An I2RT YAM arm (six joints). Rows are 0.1 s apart.
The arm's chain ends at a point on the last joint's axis. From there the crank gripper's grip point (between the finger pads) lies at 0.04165 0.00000 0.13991 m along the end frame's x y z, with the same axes.
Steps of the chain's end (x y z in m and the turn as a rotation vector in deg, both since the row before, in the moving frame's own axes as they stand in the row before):
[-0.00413 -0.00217 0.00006 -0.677 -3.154 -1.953]
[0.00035 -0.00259 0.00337 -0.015 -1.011 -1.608]
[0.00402 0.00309 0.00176 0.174 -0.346 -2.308]
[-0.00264 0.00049 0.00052 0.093 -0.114 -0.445]
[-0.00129 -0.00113 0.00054 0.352 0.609 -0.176]
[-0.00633 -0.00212 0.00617 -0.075 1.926 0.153]
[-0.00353 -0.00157 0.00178 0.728 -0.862 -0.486]
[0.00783 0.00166 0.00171 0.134 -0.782 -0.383]
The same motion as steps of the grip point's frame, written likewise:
[-0.01189 -0.00179 0.00214 -0.677 -3.154 -1.953]
[-0.00214 -0.00369 0.00408 -0.015 -1.011 -1.608]
[0.00313 0.00100 0.00201 0.174 -0.346 -2.308]
[-0.00292 -0.00006 0.00060 0.093 -0.114 -0.445]
[0.00019 -0.00212 0.00009 0.352 0.609 -0.176]
[-0.00165 -0.00182 0.00469 -0.075 1.926 0.153]
[-0.00565 -0.00370 0.00238 0.728 -0.862 -0.486]
[0.00591 0.00106 0.00226 0.134 -0.782 -0.383]

